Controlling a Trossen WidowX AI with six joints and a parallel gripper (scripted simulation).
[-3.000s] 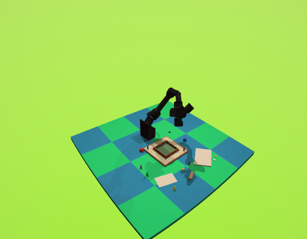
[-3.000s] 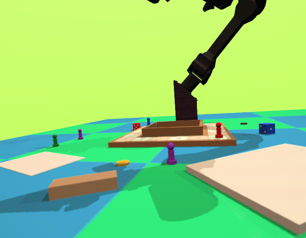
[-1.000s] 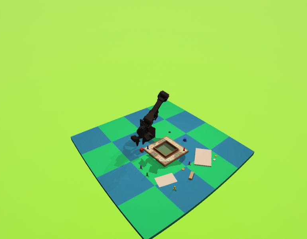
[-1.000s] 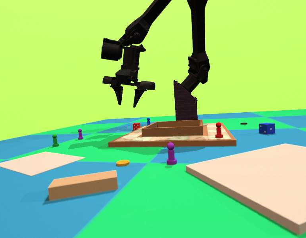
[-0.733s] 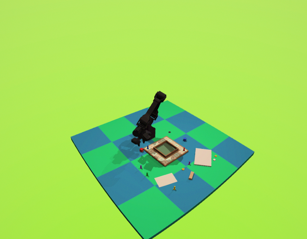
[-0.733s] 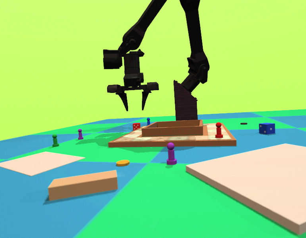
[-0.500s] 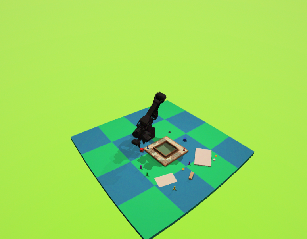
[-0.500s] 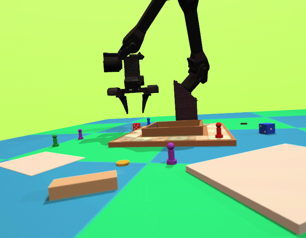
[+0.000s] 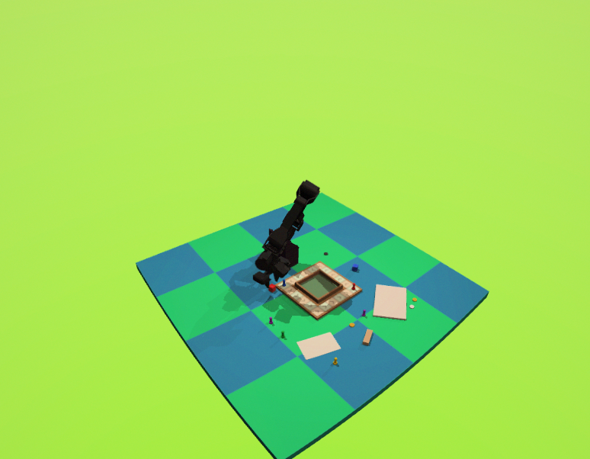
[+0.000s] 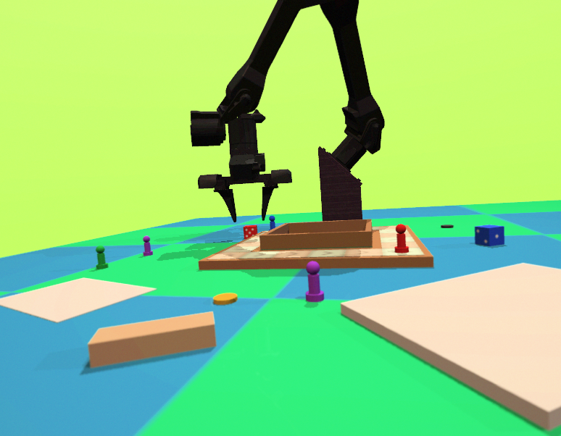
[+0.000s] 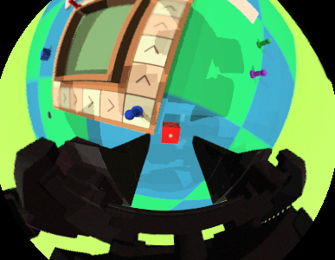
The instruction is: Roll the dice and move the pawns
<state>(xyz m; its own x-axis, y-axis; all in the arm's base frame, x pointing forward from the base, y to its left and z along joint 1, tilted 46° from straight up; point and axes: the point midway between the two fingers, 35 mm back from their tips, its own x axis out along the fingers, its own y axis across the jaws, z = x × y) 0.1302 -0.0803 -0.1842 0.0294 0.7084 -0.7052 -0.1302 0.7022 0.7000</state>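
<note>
My gripper tip is 5 cm to the right of the blue pawn, 2 cm short of it and 1 cm above it. Also, from my gripper tip: sunken tray 16 cm to the left, 14 cm ahead, 3 cm below; green pawn 24 cm ahead, 16 cm to the right, 2 cm below; red pawn 26 cm to the left, 26 cm ahead, 1 cm below.
</note>
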